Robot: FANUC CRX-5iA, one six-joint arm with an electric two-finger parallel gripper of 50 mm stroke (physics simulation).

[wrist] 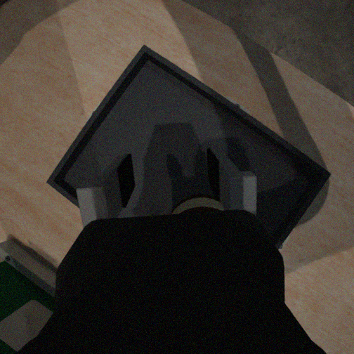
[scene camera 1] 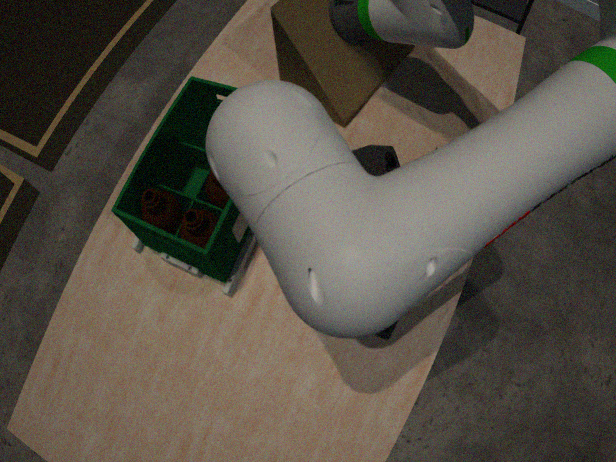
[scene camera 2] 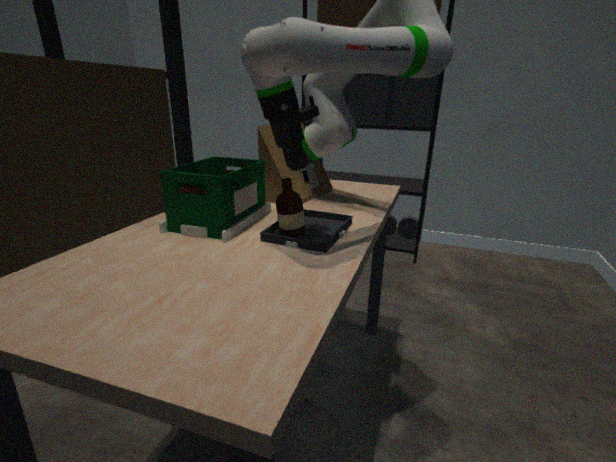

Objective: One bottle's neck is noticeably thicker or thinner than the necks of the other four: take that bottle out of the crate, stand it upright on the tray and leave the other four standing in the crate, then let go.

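Places are measured from the arm's base along level axes (x ahead, y left, z up), in millimetres.
Where they show: gripper, fingertip midpoint: [scene camera 2: 311, 183]; arm's base, origin of the base link: [scene camera 1: 355, 10].
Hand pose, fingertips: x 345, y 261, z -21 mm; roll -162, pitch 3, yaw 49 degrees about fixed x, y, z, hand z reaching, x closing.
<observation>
Each offset is from my fingertips to the top centre of the thing. "*": to the spot under its first point. Level surfaces: height alone.
A brown bottle with a cream label @(64 mm ahead, 32 mm right, 22 mm up) [scene camera 2: 290, 207] stands upright on the dark tray @(* 13 mm back, 49 mm left, 138 mm down) [scene camera 2: 327, 231] [wrist: 145, 95], near the tray's crate-side corner. In the wrist view, part of the label [wrist: 197, 203] shows past the gripper body. My gripper [wrist: 169, 167] is open, with empty space between its fingertips; in scene camera 2 it is above the bottle, apart from it. The green crate @(79 mm ahead, 281 mm right, 32 mm up) [scene camera 1: 162, 239] [scene camera 2: 197, 207] [wrist: 17, 282] holds brown bottles @(174 mm ahead, 306 mm right, 20 mm up) [scene camera 1: 156, 206] @(159 mm ahead, 223 mm right, 20 mm up) [scene camera 1: 196, 225] @(74 mm ahead, 238 mm right, 20 mm up) [scene camera 1: 216, 191]; the arm hides part of the crate in scene camera 1. Neck thicknesses cannot be compared clearly.
The crate sits between pale rails @(56 mm ahead, 185 mm right, 113 mm down) [scene camera 2: 245, 225] on the wooden table @(143 mm down) [scene camera 1: 165, 360] [scene camera 2: 165, 310], left of the tray in scene camera 2. A brown block [scene camera 1: 320, 60] [scene camera 2: 277, 180] stands behind the crate and tray. A dark shelf unit [scene camera 2: 425, 200] stands beyond the table.
</observation>
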